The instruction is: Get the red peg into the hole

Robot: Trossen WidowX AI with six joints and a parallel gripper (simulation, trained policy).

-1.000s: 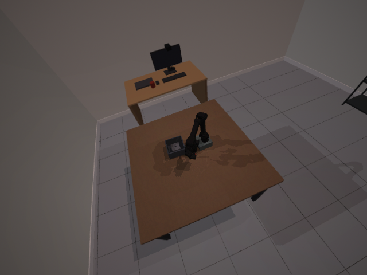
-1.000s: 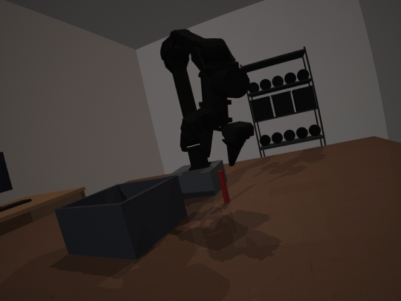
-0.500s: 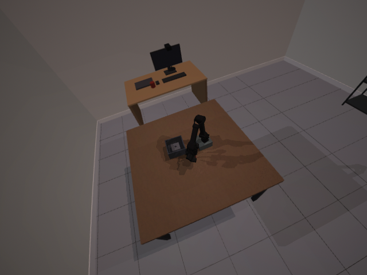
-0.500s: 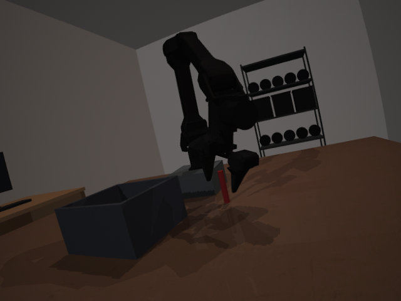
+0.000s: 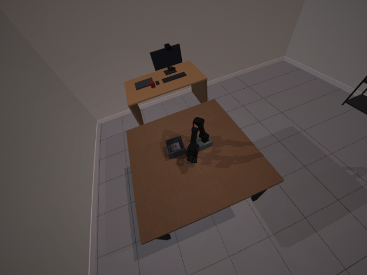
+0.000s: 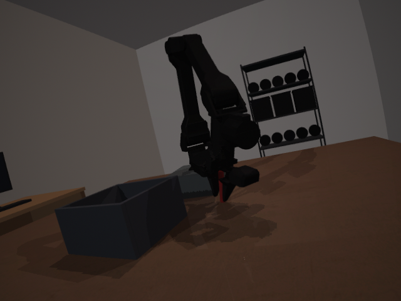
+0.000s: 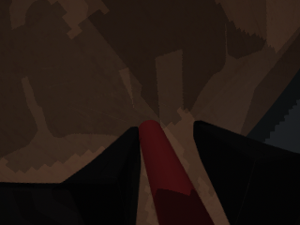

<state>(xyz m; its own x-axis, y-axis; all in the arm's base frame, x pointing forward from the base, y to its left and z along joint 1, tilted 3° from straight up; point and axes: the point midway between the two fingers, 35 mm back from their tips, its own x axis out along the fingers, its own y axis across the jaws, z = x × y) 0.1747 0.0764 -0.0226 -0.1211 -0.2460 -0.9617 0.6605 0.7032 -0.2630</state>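
The grey plate lies 130 mm ahead of my gripper tip, 190 mm to the right of it and 40 mm above it. Round my gripper tip: dark box (130 mm ahead, 190 mm to the right, 20 mm above); red peg (10 mm ahead, 10 mm to the left, 30 mm above).
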